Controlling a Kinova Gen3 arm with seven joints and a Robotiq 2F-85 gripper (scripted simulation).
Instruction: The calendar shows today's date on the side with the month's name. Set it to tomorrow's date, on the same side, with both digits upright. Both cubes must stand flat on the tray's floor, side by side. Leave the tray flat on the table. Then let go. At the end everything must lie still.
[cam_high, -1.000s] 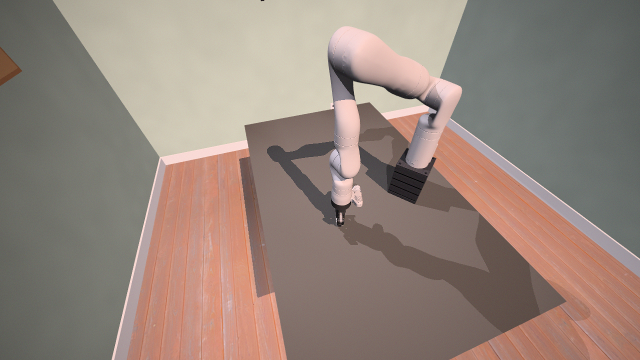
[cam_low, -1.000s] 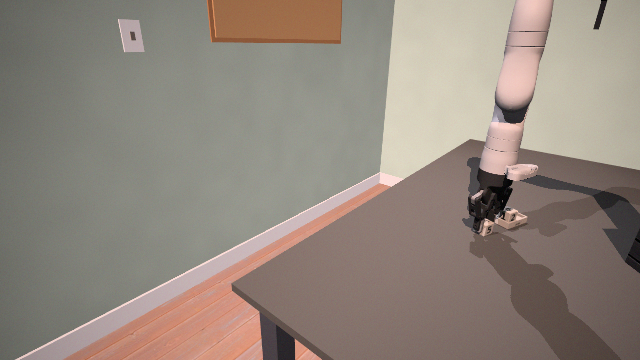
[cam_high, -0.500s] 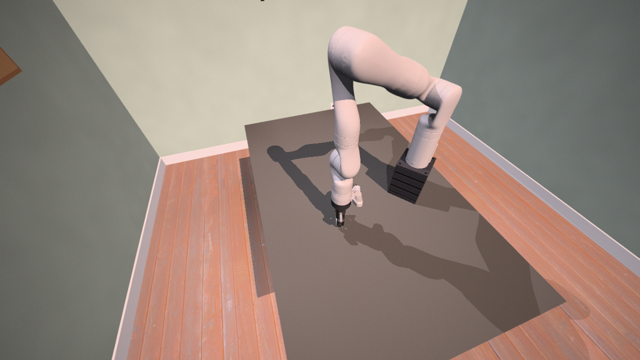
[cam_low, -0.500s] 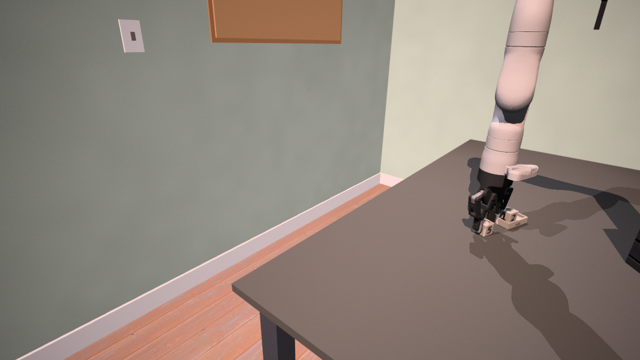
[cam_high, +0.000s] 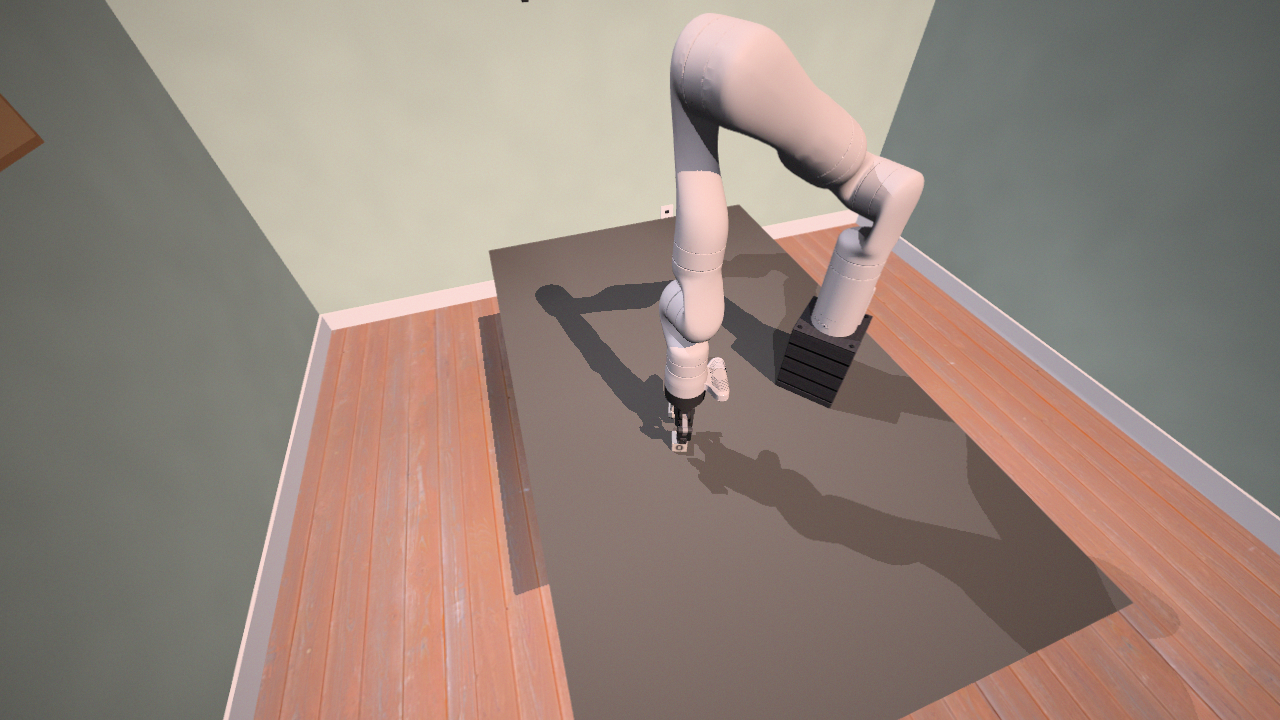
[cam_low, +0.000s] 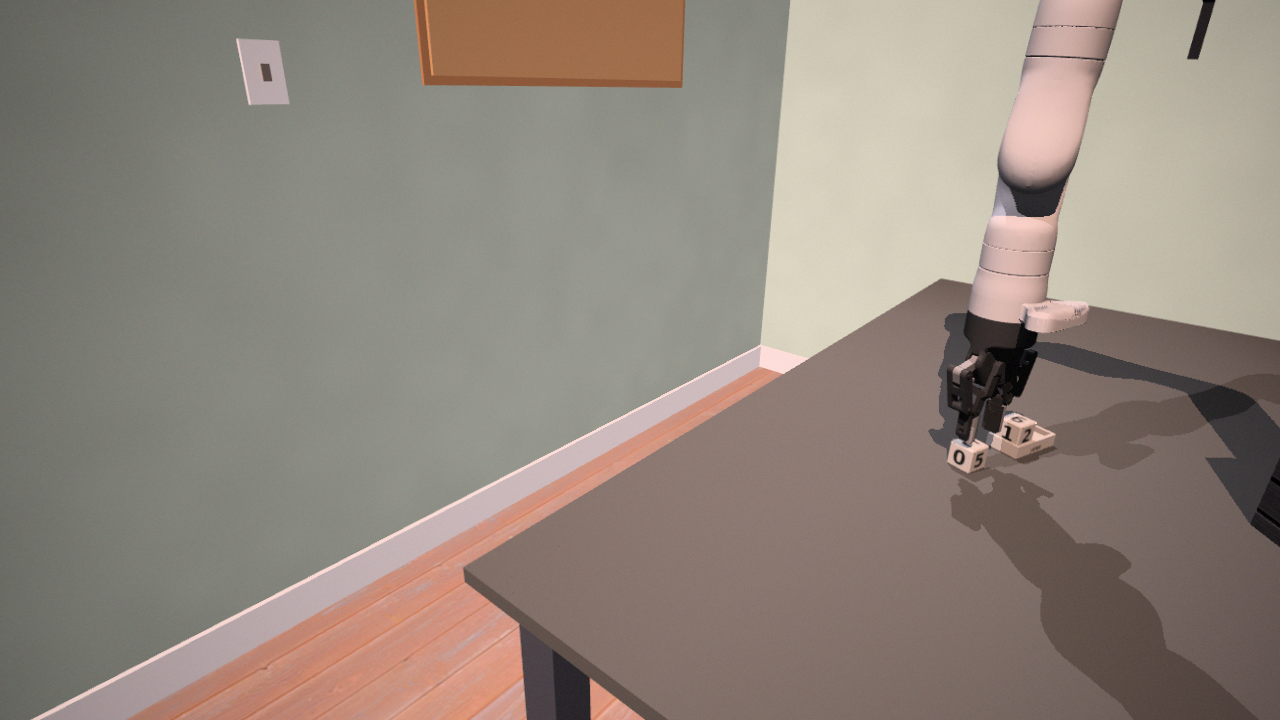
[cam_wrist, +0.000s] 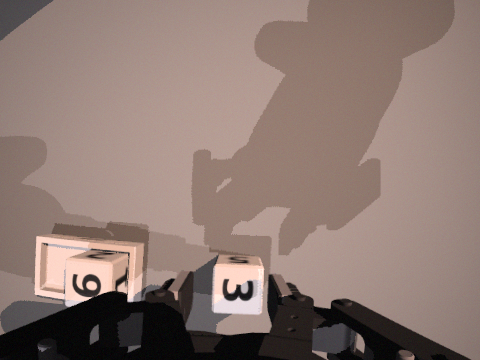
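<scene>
My gripper is now 10 mm short of the cube and 40 mm above it. The rest, counted from my hand: pale tray 50 mm behind, 100 mm to the right, 50 mm below.
</scene>
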